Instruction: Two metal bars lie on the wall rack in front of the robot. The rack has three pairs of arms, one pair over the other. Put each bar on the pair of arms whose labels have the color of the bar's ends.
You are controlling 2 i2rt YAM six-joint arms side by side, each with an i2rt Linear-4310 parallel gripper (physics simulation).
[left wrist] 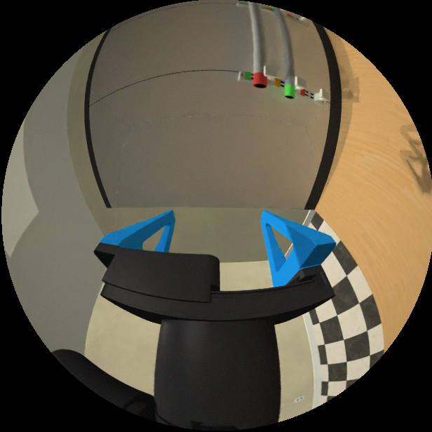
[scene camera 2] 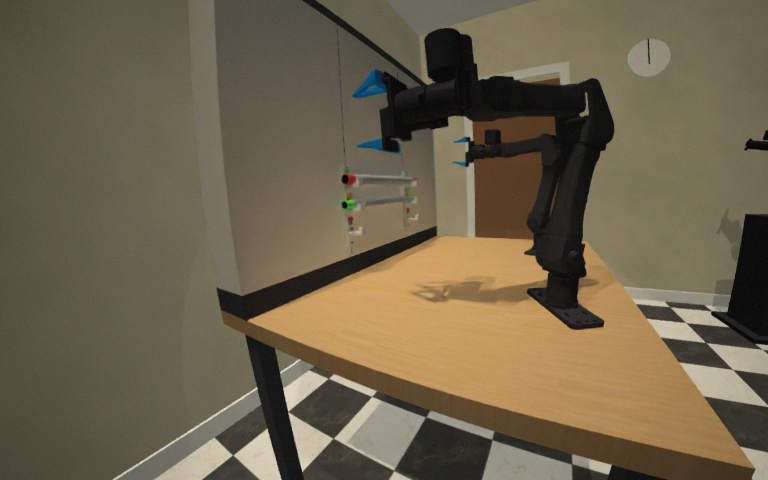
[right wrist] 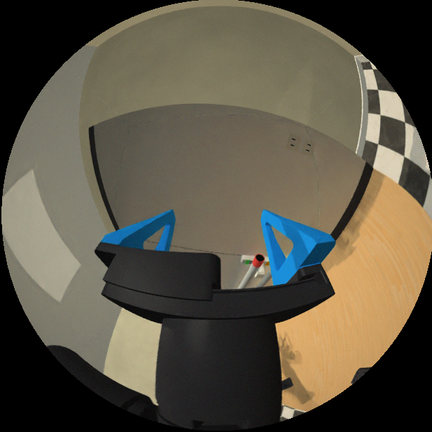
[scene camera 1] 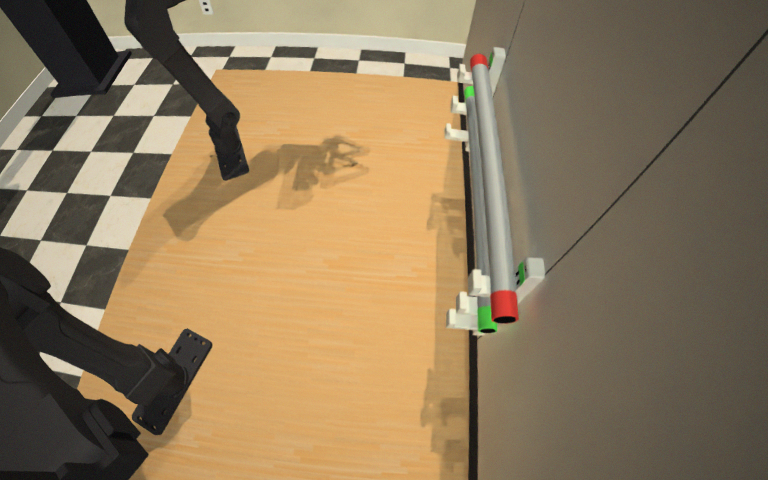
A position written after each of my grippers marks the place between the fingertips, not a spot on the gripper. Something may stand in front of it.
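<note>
There's a grey wall panel here, and I can see it at [scene camera 1: 636,348], at [left wrist: 202,138], at [scene camera 2: 266,92] and at [right wrist: 214,164]. I can see a red-ended bar [scene camera 1: 504,309] too, and a green-ended bar [scene camera 1: 481,244]. My right gripper is visible at [right wrist: 217,214], and my left gripper is visible both at [scene camera 2: 356,121] and at [left wrist: 217,214].
</note>
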